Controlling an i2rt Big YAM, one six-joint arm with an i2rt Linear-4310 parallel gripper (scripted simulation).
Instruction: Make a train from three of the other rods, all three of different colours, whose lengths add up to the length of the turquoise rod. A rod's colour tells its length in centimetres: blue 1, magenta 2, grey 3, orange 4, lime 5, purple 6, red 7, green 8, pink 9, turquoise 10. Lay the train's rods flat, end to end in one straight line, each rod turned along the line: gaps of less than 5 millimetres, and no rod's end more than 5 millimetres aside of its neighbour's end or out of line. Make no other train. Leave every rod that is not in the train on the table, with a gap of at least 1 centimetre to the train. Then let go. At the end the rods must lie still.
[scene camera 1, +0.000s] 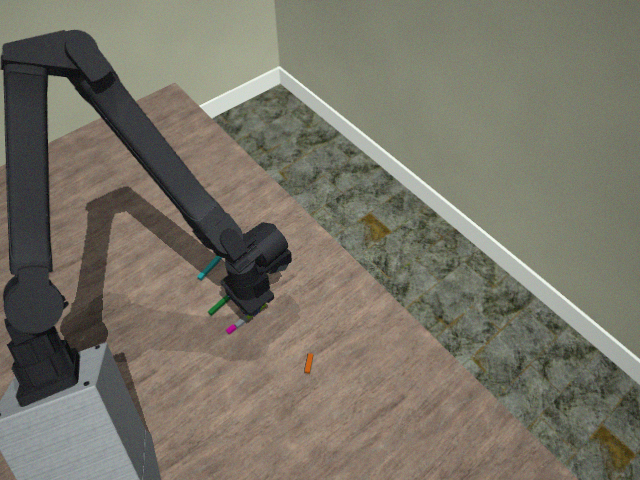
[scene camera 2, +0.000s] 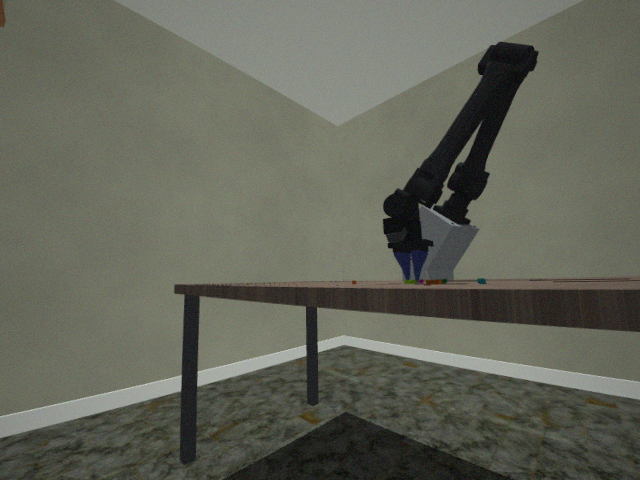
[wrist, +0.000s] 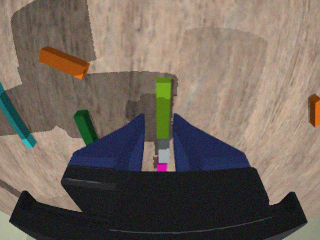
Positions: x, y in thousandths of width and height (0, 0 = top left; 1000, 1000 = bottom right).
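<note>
My gripper (scene camera 2: 645, 584) is visible; the gripper (scene camera 1: 395, 647) and the gripper (wrist: 495, 502) are further views of it. A lime rod (wrist: 511, 356) is visible, as is an orange rod (wrist: 217, 269).
</note>
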